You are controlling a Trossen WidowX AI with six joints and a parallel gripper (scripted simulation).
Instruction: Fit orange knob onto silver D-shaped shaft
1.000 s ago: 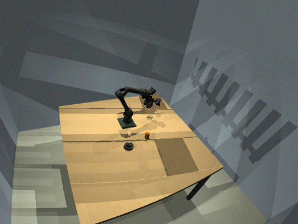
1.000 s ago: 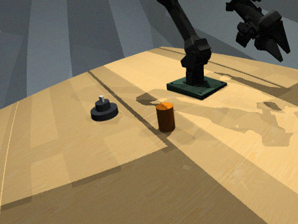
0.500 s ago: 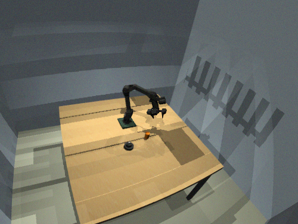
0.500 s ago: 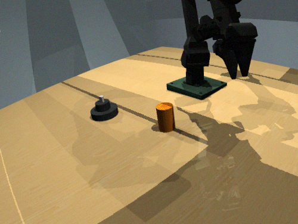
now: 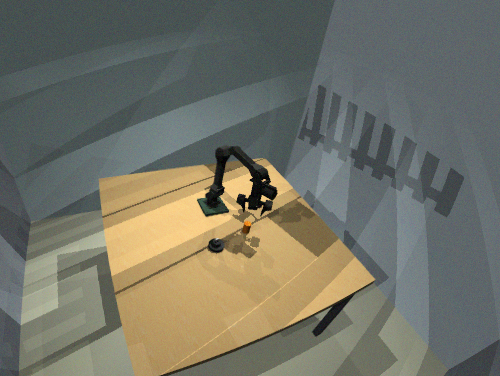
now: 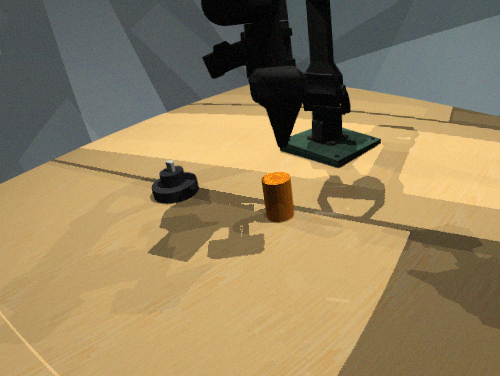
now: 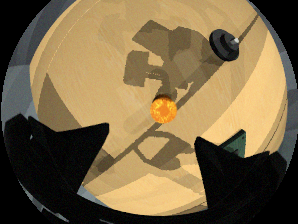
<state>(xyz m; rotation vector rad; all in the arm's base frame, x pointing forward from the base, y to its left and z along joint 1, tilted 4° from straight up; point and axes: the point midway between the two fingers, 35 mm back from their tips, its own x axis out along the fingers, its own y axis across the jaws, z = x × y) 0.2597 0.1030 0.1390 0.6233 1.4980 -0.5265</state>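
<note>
My gripper tip is now 80 mm above the orange knob and 10 mm to the left of it. Also, from my gripper tip: round pedestal: 230 mm to the right, 90 mm below, 40 mm ahead.
</note>
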